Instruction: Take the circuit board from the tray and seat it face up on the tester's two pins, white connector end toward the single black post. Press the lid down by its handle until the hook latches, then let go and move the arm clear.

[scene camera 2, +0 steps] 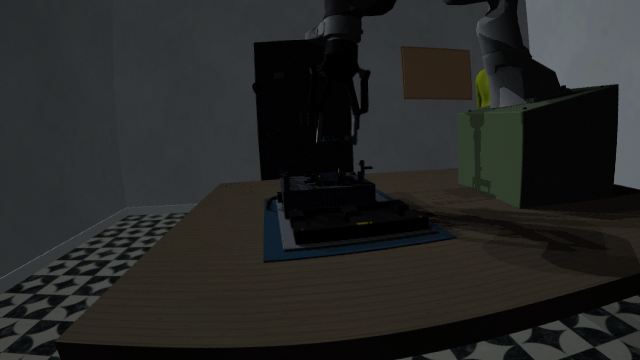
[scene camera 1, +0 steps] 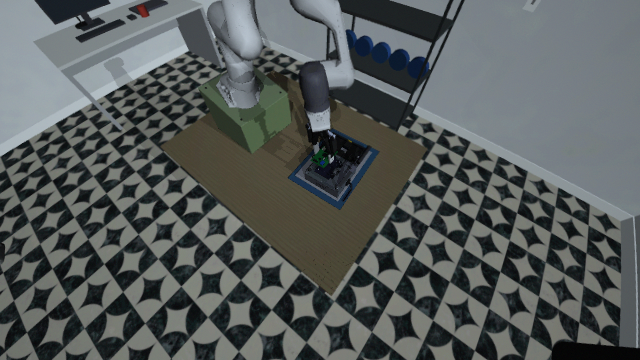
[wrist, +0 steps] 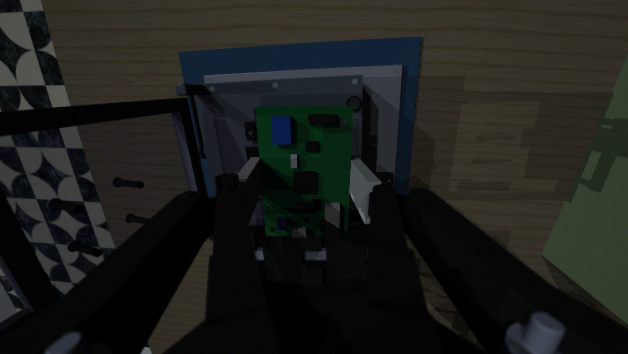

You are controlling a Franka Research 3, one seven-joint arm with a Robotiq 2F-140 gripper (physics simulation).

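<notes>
The green circuit board (scene camera 1: 320, 158) (scene camera 2: 336, 140) (wrist: 327, 170) is held level between the fingertips of my gripper (scene camera 1: 325, 154) (scene camera 2: 336, 140) (wrist: 304, 172), which is shut on its long sides. Its component face shows in the wrist view, with the pale connector (wrist: 332, 214) at the near end. The board hangs above the tester (scene camera 1: 327, 185) (scene camera 2: 327, 194) (wrist: 225, 107), with a gap in the second scene view. The tester's lid (wrist: 100, 108) stands open at the left of the wrist view. The board hides the two pins. I cannot pick out the single black post. The black tray (scene camera 2: 360, 229) lies beside the tester.
Tester and tray stand on a blue mat (scene camera 1: 316, 191) (scene camera 2: 272, 250) (wrist: 300, 55) on the wooden table (scene camera 1: 260, 200) (scene camera 2: 225, 300). The green pedestal (scene camera 1: 272, 125) (scene camera 2: 490, 160) (wrist: 595, 240) carries the arm. A dark cabinet (scene camera 2: 280, 65) stands behind the table.
</notes>
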